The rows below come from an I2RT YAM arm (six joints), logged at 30 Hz.
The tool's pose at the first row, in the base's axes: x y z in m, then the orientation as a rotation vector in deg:
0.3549, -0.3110, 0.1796, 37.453, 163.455, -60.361
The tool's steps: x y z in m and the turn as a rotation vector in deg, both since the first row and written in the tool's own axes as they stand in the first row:
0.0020, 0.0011, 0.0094, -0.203, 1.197, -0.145
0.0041, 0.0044, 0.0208, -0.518, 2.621, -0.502
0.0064, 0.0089, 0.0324, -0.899, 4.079, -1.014
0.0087, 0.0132, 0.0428, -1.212, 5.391, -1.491
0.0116, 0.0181, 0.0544, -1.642, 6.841, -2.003
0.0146, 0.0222, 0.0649, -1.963, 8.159, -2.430
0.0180, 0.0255, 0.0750, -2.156, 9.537, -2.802
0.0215, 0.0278, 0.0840, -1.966, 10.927, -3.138
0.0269, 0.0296, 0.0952, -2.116, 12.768, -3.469
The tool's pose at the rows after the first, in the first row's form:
0.3524, -0.3154, 0.1713, 38.100, 164.626, -60.044
0.3505, -0.3195, 0.1602, -38.323, -164.892, 59.113
0.3489, -0.3229, 0.1481, -38.036, -163.935, 57.620
0.3473, -0.3256, 0.1370, -37.751, -163.044, 56.327
0.3453, -0.3284, 0.1246, -37.459, -162.105, 54.799
0.3430, -0.3311, 0.1135, -37.248, -161.195, 53.518
0.3401, -0.3339, 0.1031, -37.131, -160.140, 52.387
0.3367, -0.3367, 0.0942, -37.063, -158.820, 51.768
0.3313, -0.3405, 0.0835, -37.135, -157.330, 50.434

